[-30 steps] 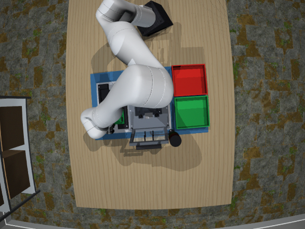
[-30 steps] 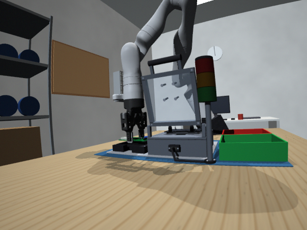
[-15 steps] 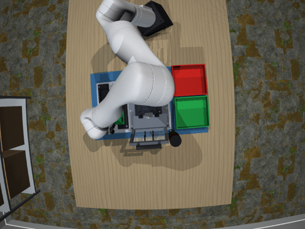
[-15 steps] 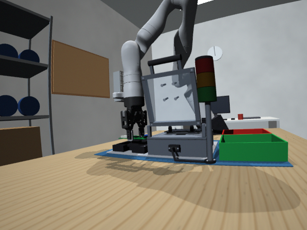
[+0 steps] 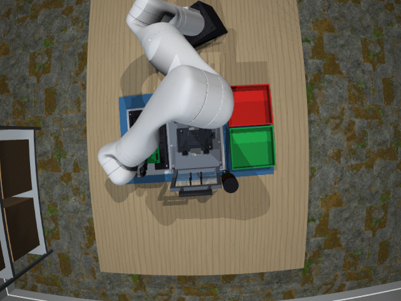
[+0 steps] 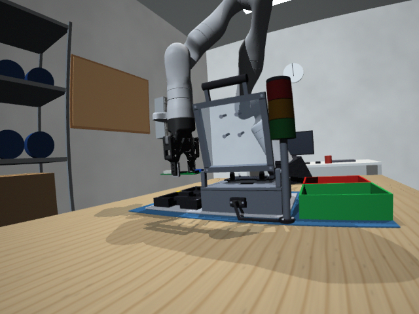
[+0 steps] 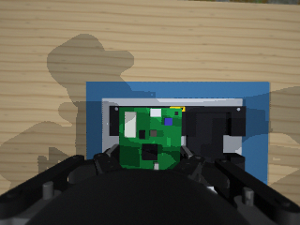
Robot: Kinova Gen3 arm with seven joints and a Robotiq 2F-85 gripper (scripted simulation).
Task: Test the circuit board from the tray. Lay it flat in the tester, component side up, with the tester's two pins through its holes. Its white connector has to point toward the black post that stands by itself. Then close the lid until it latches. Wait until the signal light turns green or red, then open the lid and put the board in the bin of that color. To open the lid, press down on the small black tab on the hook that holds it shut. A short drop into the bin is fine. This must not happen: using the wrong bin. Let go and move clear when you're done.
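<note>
My gripper is now 90 mm short of the clear lid, 180 mm to the right of it and 90 mm below it. Also, from my hand: black hook: 100 mm behind, 230 mm to the left; green circuit board: right at my hand; green bin: 380 mm to the left, 80 mm below.
</note>
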